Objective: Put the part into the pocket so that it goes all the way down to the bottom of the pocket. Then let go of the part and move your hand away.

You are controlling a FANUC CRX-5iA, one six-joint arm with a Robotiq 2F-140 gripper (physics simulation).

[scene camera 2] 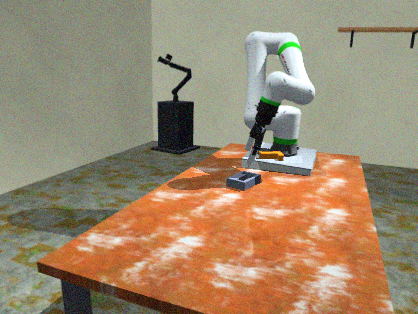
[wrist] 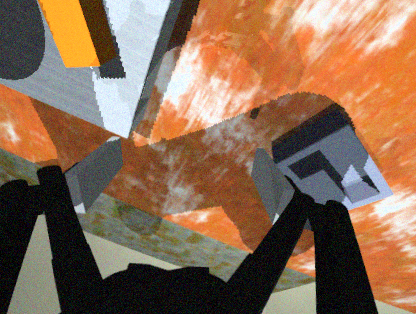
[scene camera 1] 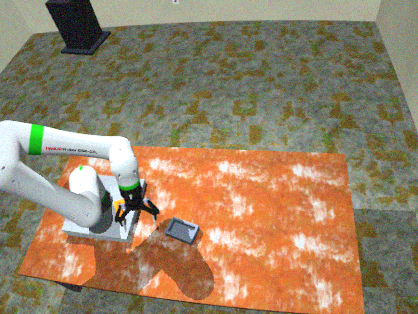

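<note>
The orange part lies on the pale plate under the robot's base; in the wrist view it is cut off by the top edge. The pocket is a recess in a slate-blue block that sits on the table; the part is outside it. My gripper is open and empty, pointing down at a slant above the table between the plate and the block. In the wrist view its right finger overlaps the block's near corner.
The pale base plate has a raised edge beside the gripper. The orange-and-white table carries the plate and block. A dark pedestal stands on the floor, away from the table. A wall shelf hangs at the back right.
</note>
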